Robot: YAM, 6 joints.
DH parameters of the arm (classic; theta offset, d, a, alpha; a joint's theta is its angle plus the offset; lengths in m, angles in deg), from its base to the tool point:
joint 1: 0 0.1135 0.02 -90
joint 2: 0 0 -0.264 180
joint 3: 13.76 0 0.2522 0
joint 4: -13.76 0 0.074 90
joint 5: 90 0 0 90
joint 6: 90 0.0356 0 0
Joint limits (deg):
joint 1: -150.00..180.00
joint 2: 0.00..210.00
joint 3: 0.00..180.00
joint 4: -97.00..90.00
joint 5: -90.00..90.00
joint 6: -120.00..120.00
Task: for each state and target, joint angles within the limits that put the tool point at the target. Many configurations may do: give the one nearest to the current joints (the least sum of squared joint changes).
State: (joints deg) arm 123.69 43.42 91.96 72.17 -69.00 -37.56
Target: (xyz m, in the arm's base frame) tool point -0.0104 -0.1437 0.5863
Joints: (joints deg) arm 99.35 40.12 94.62 72.54 -70.79 -37.56
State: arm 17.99 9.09 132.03 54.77 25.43 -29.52
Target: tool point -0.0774 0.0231 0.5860
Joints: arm -20.75 33.14 79.71 45.69 9.42 -29.52
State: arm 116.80 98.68 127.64 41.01 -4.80 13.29
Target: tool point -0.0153 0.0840 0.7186
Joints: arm 101.03 85.38 139.03 41.70 1.69 13.29
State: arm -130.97 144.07 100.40 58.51 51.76 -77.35
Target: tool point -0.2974 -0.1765 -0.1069
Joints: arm -144.39 157.61 57.84 51.96 56.49 -77.35
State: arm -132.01 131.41 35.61 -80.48 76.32 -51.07
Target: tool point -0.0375 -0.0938 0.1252
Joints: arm -92.59 110.78 22.70 -97.00 68.97 -51.07
